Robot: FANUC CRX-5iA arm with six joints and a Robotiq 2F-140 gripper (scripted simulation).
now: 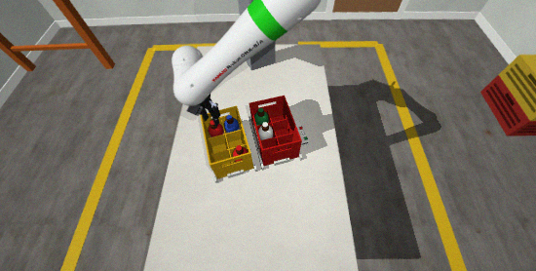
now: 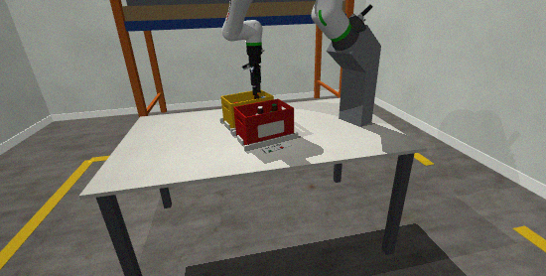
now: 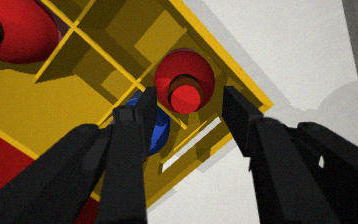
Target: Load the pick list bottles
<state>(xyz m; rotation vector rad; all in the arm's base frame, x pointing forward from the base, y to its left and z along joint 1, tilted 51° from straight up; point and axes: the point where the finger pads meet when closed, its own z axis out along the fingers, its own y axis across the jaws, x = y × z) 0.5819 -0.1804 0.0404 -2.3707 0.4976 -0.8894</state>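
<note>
Now: the red-labelled bottle 11 cm below my hand. Round my hand: green-label bottle (21 cm to the left, 13 cm behind, 11 cm below); then blue-labelled bottle (11 cm below, 7 cm to the left, 5 cm behind); then yellow crate (11 cm below, 9 cm to the left, 5 cm ahead).
</note>
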